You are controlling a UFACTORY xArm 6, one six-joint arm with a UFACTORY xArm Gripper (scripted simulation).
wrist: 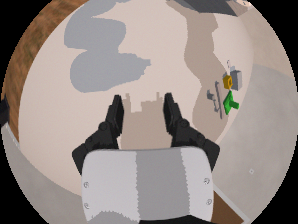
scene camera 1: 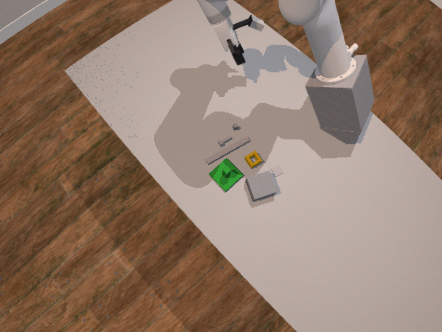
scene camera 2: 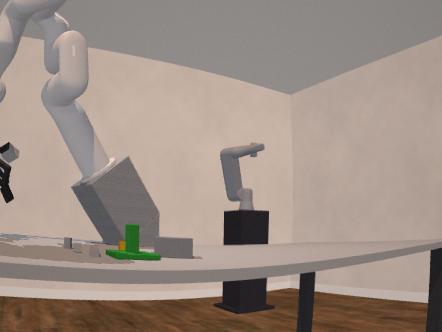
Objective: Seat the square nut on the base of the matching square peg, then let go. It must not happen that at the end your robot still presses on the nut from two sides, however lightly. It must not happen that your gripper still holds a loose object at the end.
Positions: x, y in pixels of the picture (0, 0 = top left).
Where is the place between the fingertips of my gripper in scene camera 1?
241, 58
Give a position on a grey block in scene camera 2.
175, 247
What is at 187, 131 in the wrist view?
My gripper.
